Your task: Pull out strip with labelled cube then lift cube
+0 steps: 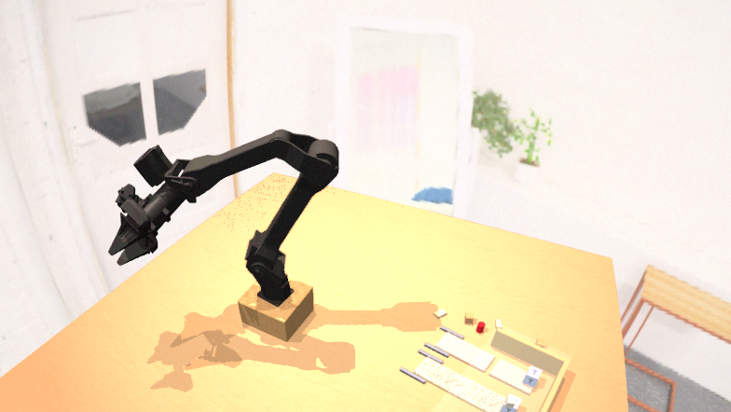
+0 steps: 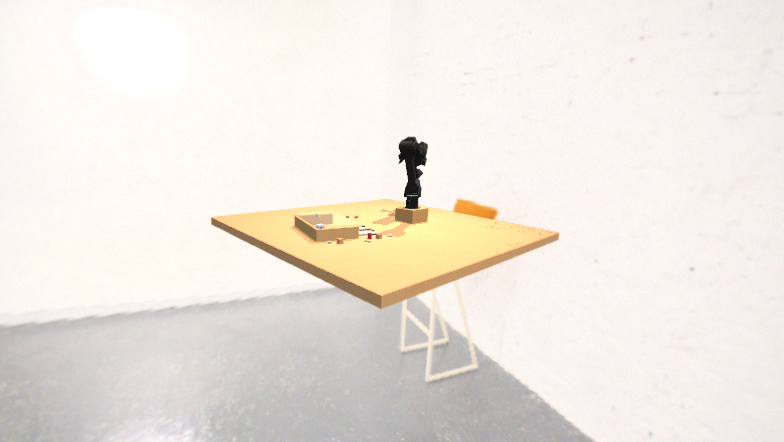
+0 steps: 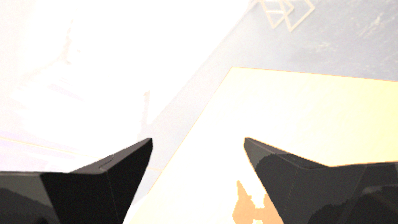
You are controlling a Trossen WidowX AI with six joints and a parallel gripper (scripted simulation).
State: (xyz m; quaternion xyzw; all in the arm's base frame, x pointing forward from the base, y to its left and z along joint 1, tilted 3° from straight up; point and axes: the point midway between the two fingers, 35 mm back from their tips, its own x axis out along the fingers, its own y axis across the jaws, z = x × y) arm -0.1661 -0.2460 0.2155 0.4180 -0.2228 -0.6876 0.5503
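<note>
My gripper tip is 59 cm short of the white strip, 41 cm to the right of it and 26 cm above it. Round my gripper tip: cube: 73 cm ahead, 26 cm to the left, 19 cm below.
</note>
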